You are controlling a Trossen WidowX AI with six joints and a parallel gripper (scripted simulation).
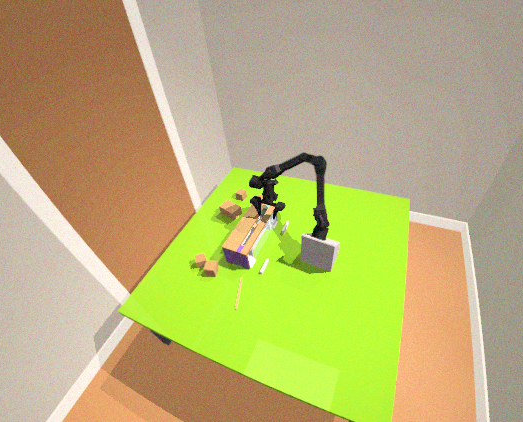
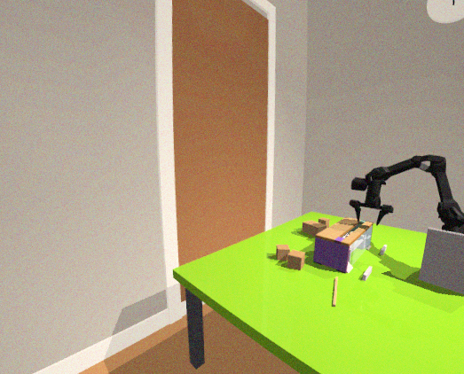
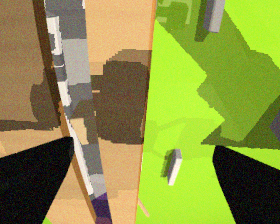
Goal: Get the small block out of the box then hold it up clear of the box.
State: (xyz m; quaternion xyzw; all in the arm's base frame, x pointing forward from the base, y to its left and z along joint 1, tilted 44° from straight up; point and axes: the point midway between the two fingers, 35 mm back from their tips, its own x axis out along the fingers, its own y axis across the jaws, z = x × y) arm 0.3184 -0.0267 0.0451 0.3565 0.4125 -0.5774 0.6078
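My gripper tip is now 90 mm above the box, 60 mm to the right of it and 30 mm short of it. Round my gripper tip: thin wooden stick (400 mm to the left, 150 mm below, 50 mm behind).
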